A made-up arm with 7 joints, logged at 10 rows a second.
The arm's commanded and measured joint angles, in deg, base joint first. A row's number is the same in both.
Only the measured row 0 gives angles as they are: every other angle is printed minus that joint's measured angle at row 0.
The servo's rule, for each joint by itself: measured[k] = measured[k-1] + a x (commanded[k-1-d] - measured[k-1]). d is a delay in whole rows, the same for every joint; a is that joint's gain. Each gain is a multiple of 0.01, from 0.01 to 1. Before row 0 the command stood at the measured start. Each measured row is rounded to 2 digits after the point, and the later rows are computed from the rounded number. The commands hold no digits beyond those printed.
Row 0, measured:
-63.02, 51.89, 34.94, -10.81, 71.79, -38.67, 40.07
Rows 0 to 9, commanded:
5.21, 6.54, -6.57, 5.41, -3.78, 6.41, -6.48
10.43, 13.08, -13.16, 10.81, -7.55, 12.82, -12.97
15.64, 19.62, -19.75, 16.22, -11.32, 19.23, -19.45
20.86, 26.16, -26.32, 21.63, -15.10, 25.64, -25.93
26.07, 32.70, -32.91, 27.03, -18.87, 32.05, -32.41
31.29, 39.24, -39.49, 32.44, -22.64, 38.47, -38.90
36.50, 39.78, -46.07, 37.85, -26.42, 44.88, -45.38
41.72, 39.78, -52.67, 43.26, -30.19, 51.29, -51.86
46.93, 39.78, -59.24, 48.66, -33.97, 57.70, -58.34
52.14, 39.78, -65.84, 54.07, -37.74, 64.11, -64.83
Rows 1 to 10, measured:
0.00, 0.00, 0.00, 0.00, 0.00, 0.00, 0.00
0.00, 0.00, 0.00, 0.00, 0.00, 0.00, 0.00
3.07, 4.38, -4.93, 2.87, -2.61, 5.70, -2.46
7.41, 10.21, -11.10, 7.08, -6.02, 12.04, -6.45
12.27, 16.51, -17.59, 11.92, -9.68, 18.44, -11.39
17.34, 22.98, -24.14, 17.07, -13.42, 24.85, -16.92
22.49, 29.49, -30.72, 22.35, -17.18, 31.26, -22.81
27.68, 36.02, -37.30, 27.70, -20.95, 37.68, -28.92
32.88, 38.54, -43.88, 33.08, -24.72, 44.09, -35.17
38.10, 39.37, -50.47, 38.48, -28.49, 50.50, -41.51
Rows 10 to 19, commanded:
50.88, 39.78, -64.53, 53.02, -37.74, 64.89, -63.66
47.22, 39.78, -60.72, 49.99, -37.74, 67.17, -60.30
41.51, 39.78, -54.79, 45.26, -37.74, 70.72, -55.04
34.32, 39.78, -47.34, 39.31, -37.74, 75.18, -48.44
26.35, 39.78, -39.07, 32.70, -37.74, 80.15, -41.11
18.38, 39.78, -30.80, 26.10, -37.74, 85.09, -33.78
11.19, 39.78, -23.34, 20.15, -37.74, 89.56, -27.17
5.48, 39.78, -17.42, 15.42, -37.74, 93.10, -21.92
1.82, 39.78, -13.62, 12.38, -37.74, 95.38, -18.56
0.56, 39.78, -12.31, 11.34, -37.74, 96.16, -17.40
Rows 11 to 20, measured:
43.31, 39.64, -57.05, 43.88, -32.27, 56.91, -47.91
48.52, 39.73, -63.64, 49.28, -36.04, 63.32, -54.34
49.91, 39.76, -64.31, 51.26, -37.21, 64.72, -57.88
48.32, 39.77, -61.62, 50.59, -37.58, 66.90, -58.80
44.30, 39.78, -56.50, 47.77, -37.69, 70.30, -57.37
38.41, 39.78, -49.63, 43.29, -37.72, 74.64, -53.98
31.29, 39.78, -41.71, 37.68, -37.73, 79.54, -49.09
23.67, 39.78, -33.53, 31.54, -37.74, 84.48, -43.27
16.31, 39.78, -25.89, 25.50, -37.74, 89.00, -37.15
9.92, 39.78, -19.54, 20.16, -37.74, 92.65, -31.36

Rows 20 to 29, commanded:
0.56, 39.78, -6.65, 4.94, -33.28, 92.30, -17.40
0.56, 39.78, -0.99, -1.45, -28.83, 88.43, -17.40
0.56, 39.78, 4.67, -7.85, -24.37, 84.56, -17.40
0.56, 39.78, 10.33, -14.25, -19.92, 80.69, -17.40
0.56, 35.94, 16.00, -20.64, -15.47, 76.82, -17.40
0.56, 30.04, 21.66, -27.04, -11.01, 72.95, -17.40
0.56, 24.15, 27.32, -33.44, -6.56, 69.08, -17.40
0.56, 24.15, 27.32, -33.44, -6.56, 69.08, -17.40
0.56, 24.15, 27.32, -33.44, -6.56, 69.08, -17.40
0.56, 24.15, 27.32, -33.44, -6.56, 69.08, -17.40
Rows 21 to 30, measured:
5.14, 39.78, -15.10, 16.04, -37.74, 95.08, -26.50
2.44, 39.78, -13.01, 13.55, -37.74, 96.04, -23.04
1.33, 39.78, -8.24, 8.99, -34.66, 92.71, -20.90
0.88, 39.78, -2.80, 3.46, -30.64, 88.90, -19.57
0.69, 39.78, 2.80, -2.53, -26.31, 85.04, -18.75
0.61, 39.78, 8.45, -8.74, -21.90, 81.17, -18.24
0.58, 37.21, 14.11, -15.05, -17.46, 77.30, -17.92
0.57, 32.41, 19.77, -21.40, -13.01, 73.43, -17.72
0.56, 26.88, 25.43, -27.78, -8.56, 69.56, -17.60
0.56, 25.05, 26.85, -30.78, -7.18, 69.13, -17.52

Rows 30 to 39, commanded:
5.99, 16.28, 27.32, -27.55, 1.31, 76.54, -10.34
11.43, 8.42, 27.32, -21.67, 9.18, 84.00, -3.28
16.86, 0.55, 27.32, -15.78, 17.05, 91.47, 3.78
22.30, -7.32, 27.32, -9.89, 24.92, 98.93, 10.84
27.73, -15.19, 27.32, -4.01, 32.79, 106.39, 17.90
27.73, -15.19, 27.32, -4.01, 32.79, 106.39, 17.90
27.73, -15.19, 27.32, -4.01, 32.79, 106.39, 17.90
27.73, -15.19, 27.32, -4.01, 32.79, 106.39, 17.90
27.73, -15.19, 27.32, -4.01, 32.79, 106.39, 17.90
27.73, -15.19, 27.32, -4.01, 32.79, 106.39, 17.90
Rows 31 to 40, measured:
0.56, 24.45, 27.20, -32.19, -6.75, 69.09, -17.47
0.56, 24.25, 27.29, -32.85, -6.62, 69.08, -17.44
3.76, 18.91, 27.31, -30.04, -1.15, 75.72, -14.74
8.29, 11.88, 27.32, -25.60, 5.98, 83.09, -10.39
13.35, 4.29, 27.32, -20.40, 13.62, 90.55, -5.01
18.63, -3.49, 27.32, -14.83, 21.42, 98.01, 1.01
24.00, -11.33, 27.32, -9.10, 29.27, 105.47, 7.43
26.20, -13.92, 27.32, -6.40, 31.70, 106.29, 11.41
27.10, -14.77, 27.32, -5.13, 32.45, 106.38, 13.88
27.47, -15.05, 27.32, -4.54, 32.68, 106.39, 15.41

